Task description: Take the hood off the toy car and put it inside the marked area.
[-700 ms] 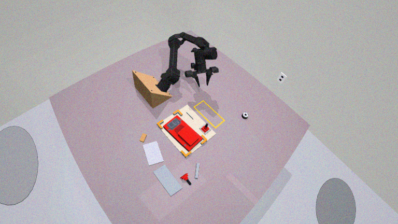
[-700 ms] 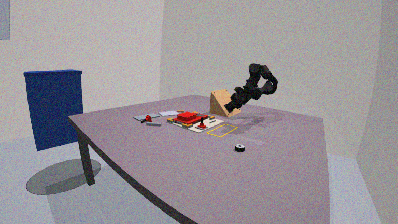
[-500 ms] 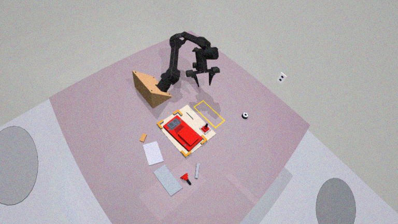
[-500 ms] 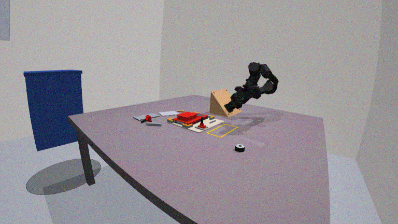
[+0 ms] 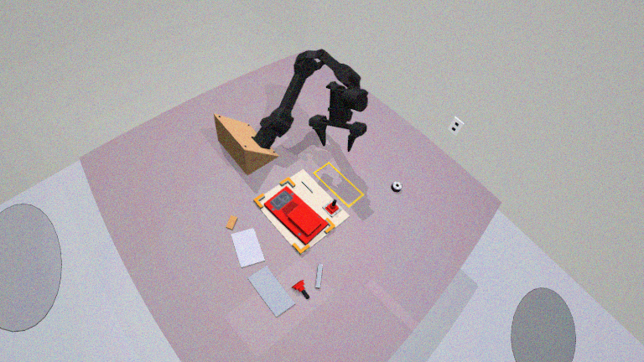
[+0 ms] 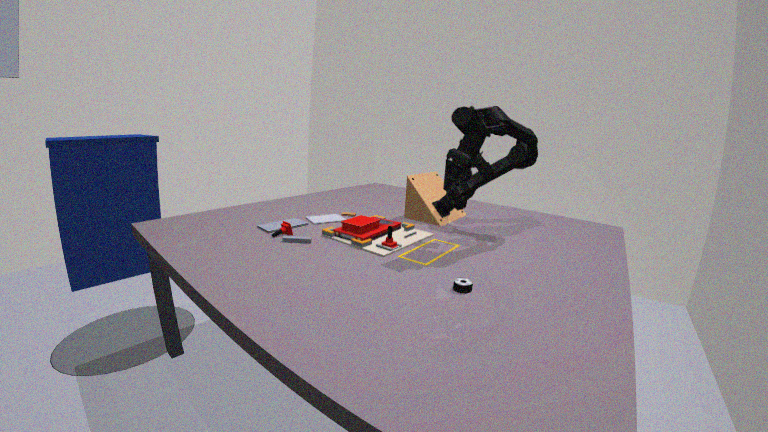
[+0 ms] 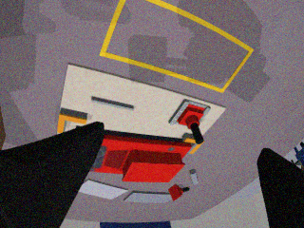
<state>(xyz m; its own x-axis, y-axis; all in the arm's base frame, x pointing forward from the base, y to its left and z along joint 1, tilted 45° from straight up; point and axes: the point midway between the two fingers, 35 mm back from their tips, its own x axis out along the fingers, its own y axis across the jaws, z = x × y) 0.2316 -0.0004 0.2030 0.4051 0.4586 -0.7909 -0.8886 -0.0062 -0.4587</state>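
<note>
Right now the red hood panel is 210 mm to the right of my gripper tip, 110 mm below it and 100 mm ahead of it. Round my gripper tip: black wheel 210 mm ahead, 160 mm to the left, 140 mm below; then grey bar 300 mm to the right, 260 mm ahead, 150 mm below.
</note>
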